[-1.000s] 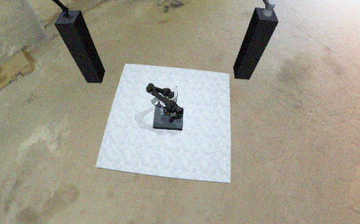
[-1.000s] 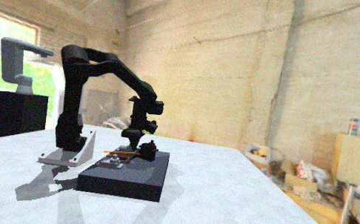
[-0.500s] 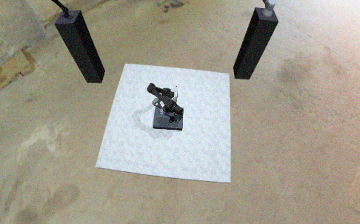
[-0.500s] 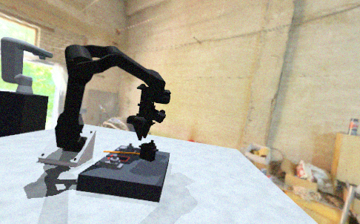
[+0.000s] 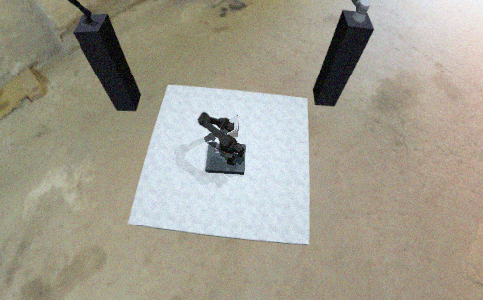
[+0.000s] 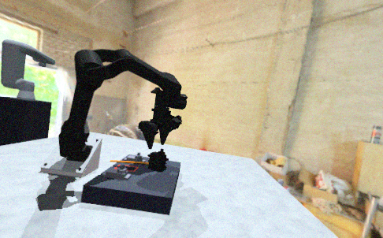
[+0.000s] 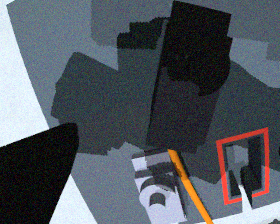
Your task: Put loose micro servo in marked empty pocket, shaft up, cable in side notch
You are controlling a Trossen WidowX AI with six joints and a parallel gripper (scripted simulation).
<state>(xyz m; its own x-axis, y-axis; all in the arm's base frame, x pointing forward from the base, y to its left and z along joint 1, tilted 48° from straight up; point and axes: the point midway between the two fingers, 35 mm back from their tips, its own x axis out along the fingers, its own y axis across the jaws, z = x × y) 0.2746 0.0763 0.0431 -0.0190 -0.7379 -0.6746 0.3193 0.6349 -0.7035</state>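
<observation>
My gripper tip is 2 cm short of the dark grey deck, 4 cm to the left of it and 10 cm above it.
</observation>
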